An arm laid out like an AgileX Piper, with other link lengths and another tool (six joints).
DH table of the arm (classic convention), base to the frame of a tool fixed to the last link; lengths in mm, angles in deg. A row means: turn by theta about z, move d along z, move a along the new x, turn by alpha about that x. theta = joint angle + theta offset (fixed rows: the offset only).
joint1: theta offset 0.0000, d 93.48, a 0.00, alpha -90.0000
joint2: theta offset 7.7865, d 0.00, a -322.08, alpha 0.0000
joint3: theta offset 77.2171, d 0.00, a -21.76, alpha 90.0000
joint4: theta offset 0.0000, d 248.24, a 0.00, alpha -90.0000
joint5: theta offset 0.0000, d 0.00, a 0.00, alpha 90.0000
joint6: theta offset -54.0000, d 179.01, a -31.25, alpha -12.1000
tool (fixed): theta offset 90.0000, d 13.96, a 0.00, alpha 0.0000
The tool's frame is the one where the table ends.
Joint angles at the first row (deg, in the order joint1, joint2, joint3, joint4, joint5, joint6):
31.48 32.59 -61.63 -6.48 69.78 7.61
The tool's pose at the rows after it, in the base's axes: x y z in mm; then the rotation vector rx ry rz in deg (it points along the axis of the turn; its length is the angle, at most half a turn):
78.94 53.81 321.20 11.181 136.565 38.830
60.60 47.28 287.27 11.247 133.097 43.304
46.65 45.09 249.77 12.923 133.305 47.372
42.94 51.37 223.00 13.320 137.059 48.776
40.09 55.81 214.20 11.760 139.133 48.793
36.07 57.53 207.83 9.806 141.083 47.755
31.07 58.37 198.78 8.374 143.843 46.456
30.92 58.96 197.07 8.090 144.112 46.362
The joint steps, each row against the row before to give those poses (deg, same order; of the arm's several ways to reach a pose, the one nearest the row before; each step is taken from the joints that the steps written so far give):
0.01 -9.66 11.36 -0.31 -5.08 0.68
-0.01 -9.60 9.13 1.29 -3.54 1.10
0.00 -7.66 7.32 2.16 -0.08 1.89
0.00 -1.70 4.24 2.65 0.46 0.10
0.00 0.00 1.14 1.69 0.42 -1.55
0.00 0.00 0.32 1.00 1.37 -1.89
0.00 0.00 0.43 0.93 2.10 -1.47
0.00 0.00 0.29 0.17 -0.06 -0.26

